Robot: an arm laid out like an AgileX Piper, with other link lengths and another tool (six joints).
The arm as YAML. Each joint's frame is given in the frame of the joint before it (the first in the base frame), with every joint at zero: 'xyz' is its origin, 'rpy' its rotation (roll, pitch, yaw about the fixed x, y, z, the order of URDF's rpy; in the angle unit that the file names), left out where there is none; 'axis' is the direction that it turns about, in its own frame. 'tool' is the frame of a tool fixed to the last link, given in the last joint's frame.
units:
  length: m
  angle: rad
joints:
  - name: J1
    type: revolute
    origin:
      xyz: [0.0, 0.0, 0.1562]
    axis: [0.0, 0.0, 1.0]
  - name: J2
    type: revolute
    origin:
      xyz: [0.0, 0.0, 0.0]
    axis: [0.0, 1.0, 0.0]
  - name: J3
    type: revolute
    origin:
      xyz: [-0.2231, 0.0, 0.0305]
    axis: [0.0, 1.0, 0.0]
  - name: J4
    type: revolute
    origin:
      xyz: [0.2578, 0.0, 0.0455]
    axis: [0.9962, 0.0, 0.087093]
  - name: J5
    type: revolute
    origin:
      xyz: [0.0, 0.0, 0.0]
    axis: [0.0, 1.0, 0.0]
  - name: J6
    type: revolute
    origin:
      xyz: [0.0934, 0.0, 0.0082]
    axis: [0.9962, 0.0, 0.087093]
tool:
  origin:
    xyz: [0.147, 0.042, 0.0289]
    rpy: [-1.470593, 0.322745, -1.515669]
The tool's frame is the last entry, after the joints.
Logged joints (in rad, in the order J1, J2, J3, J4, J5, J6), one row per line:
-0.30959 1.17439 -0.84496 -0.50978 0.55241 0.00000
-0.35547 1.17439 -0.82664 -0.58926 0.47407 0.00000
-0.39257 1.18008 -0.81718 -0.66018 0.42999 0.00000
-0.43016 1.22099 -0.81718 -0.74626 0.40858 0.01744
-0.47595 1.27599 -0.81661 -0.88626 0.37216 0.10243
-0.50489 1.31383 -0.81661 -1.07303 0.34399 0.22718
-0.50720 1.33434 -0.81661 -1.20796 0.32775 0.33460
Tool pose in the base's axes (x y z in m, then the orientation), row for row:
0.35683 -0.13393 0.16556 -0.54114 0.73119 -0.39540 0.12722
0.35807 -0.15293 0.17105 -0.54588 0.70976 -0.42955 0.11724
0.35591 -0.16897 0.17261 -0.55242 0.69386 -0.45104 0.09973
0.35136 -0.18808 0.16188 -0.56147 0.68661 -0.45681 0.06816
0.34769 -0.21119 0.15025 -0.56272 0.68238 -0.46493 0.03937
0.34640 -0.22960 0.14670 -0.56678 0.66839 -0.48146 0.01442
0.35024 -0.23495 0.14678 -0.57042 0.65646 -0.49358 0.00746
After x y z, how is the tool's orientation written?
As a quaternion, x y z w.
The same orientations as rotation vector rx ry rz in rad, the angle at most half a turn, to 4 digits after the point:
-1.5748 2.1278 -1.1507
-1.5977 2.0773 -1.2572
-1.6333 2.0514 -1.3335
-1.6912 2.0682 -1.3760
-1.7248 2.0916 -1.4251
-1.7644 2.0808 -1.4988
-1.7836 2.0526 -1.5433

